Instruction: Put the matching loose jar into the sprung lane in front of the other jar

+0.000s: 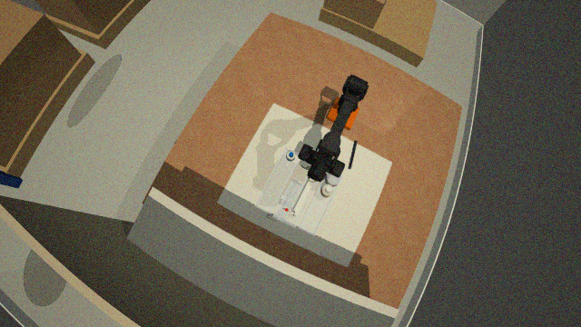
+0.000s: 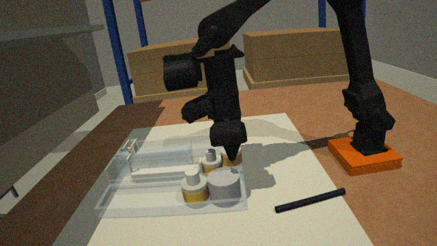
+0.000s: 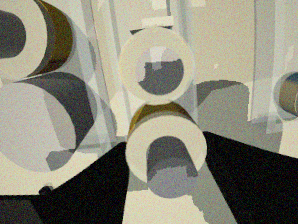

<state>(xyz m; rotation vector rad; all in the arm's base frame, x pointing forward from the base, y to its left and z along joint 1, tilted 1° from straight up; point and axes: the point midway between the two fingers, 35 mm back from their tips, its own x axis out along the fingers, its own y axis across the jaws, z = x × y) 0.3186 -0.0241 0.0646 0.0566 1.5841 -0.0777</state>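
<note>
The wide grey cylinder lies 80 mm to the left of my gripper tip, 30 mm ahead of it and 20 mm below it. From my gripper tip the other things lie so: pusher plate (150 mm ahead, 40 mm to the right); then clear sprung lane (160 mm ahead, 40 mm to the right, 30 mm below); then yellow-banded jar (80 mm ahead, 70 mm to the left, 10 mm below).
</note>
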